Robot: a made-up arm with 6 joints.
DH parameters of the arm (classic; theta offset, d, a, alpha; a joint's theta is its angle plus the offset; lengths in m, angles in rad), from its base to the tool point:
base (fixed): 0 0 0 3.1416
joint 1: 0 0.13 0.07 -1.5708
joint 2: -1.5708 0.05 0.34 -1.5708
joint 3: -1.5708 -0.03 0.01 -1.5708
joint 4: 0 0.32 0.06 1.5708
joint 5: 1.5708 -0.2 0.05 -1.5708
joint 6: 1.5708 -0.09 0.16 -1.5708
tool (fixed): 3.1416 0.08 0 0
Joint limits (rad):
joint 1: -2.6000..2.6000
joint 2: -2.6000..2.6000
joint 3: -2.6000..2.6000
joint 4: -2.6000..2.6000
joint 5: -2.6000..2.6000
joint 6: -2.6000..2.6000
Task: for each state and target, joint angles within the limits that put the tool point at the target. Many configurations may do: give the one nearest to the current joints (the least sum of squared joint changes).
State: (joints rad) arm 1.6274 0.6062 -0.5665 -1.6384 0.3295 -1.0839
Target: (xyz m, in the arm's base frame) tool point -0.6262 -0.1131 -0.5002
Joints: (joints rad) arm 1.6263 0.1783 -0.6999 -1.3246 0.1881 -0.5189
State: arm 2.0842 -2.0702 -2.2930 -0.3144 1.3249 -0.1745
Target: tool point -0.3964 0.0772 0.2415
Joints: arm 2.2704 -1.9823 -2.0540 -0.1536 1.3672 -0.2612
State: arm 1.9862 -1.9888 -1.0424 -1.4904 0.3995 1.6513
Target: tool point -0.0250 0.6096 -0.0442
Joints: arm 2.0376 -1.9392 -0.5985 -1.6199 0.8554 2.0143
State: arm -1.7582 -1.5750 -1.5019 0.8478 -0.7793 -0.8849
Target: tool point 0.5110 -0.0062 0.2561
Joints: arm -2.1781 -1.3894 -1.7384 0.6217 -0.7248 -1.0257
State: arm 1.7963 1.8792 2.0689 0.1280 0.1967 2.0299
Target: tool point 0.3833 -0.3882 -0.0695
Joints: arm 1.3653 1.9477 1.9392 0.0655 0.3041 2.1401
